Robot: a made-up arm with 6 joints.
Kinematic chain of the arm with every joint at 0, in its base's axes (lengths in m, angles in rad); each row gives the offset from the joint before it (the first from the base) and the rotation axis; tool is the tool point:
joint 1: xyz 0 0 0.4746 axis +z
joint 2: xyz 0 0 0 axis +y
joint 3: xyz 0 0 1.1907 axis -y
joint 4: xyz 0 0 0 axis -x
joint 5: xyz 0.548 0 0 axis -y
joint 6: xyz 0 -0.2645 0 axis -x
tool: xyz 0 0 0
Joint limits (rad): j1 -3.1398..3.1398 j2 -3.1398..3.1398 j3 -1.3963..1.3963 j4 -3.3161..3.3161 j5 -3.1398..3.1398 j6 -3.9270..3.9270
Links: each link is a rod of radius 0.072 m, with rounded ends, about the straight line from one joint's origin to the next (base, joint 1, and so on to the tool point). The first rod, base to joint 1, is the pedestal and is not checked.
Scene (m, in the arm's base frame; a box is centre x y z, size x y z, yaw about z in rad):
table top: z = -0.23
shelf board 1: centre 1.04 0 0.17 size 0.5 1.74 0.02 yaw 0.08
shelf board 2: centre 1.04 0 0.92 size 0.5 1.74 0.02 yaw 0.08
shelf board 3: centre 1.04 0 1.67 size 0.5 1.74 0.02 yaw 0.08
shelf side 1: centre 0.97 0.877 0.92 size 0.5 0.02 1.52 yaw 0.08
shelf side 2: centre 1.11 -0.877 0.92 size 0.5 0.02 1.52 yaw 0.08
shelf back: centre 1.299 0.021 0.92 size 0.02 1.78 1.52 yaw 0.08
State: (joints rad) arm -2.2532 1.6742 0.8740 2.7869 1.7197 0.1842
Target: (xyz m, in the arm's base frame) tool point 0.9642 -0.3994 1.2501
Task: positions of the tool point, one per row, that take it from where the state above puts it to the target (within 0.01 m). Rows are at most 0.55 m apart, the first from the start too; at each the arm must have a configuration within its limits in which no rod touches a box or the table.
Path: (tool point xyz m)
1: -0.4388 -1.5674 0.3542
2: -0.0084 -1.5100 0.6668
3: 0.3550 -1.2587 0.9345
4: 0.5688 -0.8689 1.1346
5: 0.5880 -0.4296 1.2501
6: 0.7709 -0.4443 1.2557
7: 0.9642 -0.3994 1.2501

